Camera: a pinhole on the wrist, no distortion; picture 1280 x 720 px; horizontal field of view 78.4 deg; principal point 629.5 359.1 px. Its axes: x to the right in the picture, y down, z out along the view. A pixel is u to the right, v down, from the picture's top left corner.
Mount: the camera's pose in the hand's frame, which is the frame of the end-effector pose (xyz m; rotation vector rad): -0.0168 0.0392 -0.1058 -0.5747 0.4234 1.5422
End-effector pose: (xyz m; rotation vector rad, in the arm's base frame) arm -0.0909 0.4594 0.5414 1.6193 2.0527 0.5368
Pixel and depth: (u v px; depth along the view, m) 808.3 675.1 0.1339
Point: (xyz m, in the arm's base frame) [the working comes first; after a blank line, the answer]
In the camera's frame: 0.0305 0.0539 0.1339

0.0236 0.4094 0.6479
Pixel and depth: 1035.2 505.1 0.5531
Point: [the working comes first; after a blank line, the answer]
In the camera's frame: 0.2860 0.1029 0.5531

0.5018 0.4271 0.7679
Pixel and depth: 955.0 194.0 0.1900
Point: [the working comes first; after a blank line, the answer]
In the camera's frame: 0.0788 -0.0400 0.1900

0.0816 0.5130 0.6621
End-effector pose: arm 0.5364 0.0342 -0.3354 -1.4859 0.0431 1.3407
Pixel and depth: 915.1 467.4 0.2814
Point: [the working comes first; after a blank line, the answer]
In the camera's frame: 0.1024 0.0388 0.2814

0.2878 -0.0950 -0.4497
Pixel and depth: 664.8 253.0 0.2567
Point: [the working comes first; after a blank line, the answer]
In the camera's frame: 0.0115 -0.0347 0.2567

0.3404 0.0119 -0.4411
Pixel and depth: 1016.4 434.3 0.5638
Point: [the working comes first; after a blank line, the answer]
In the camera's frame: 0.2780 0.0540 0.5638

-0.0045 -0.1644 -0.5931
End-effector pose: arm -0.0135 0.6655 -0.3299 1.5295 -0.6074 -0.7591
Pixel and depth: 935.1 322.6 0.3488
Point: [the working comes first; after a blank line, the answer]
In the camera's frame: 0.1358 -0.0162 0.3488

-0.0881 0.5957 0.0251
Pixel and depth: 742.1 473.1 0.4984
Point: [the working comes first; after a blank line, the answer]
In the camera's frame: 0.0715 0.0724 0.4984

-0.2678 0.5732 0.0646
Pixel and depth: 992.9 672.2 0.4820
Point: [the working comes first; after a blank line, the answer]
In the camera's frame: 0.2232 0.1923 0.4820

-0.2515 0.7245 0.1851
